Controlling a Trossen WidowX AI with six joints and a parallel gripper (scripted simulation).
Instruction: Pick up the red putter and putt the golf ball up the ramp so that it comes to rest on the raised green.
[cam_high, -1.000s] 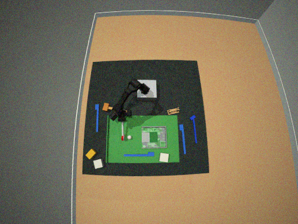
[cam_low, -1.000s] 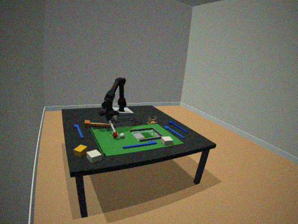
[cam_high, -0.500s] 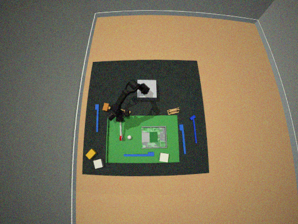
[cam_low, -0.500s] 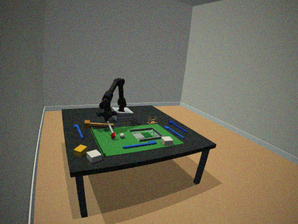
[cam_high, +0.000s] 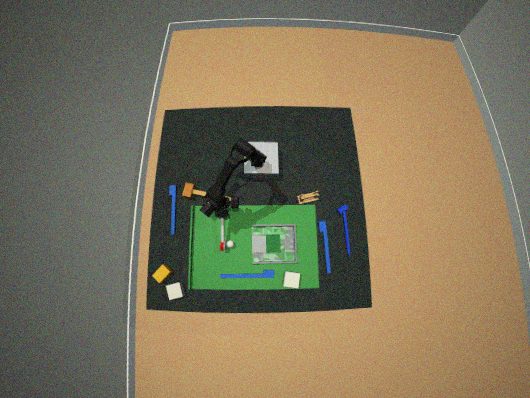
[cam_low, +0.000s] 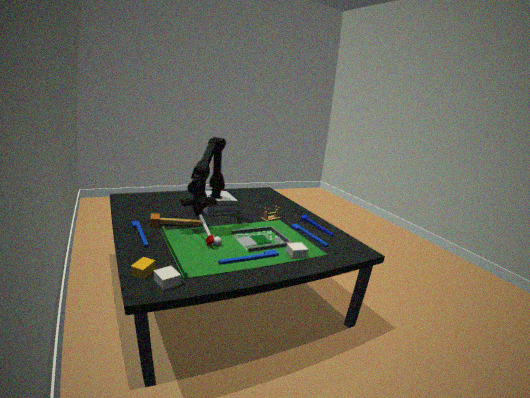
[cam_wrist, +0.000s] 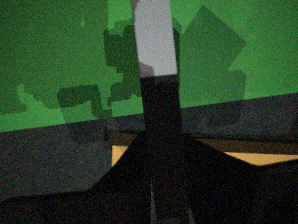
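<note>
Now: gripper tip 11 cm short of the red putter and 2 cm to the right of it. Also, from my gripper tip: yellow block (43 cm ahead, 30 cm to the right, 5 cm below); white golf ball (21 cm ahead, 9 cm to the left, 5 cm below).
</note>
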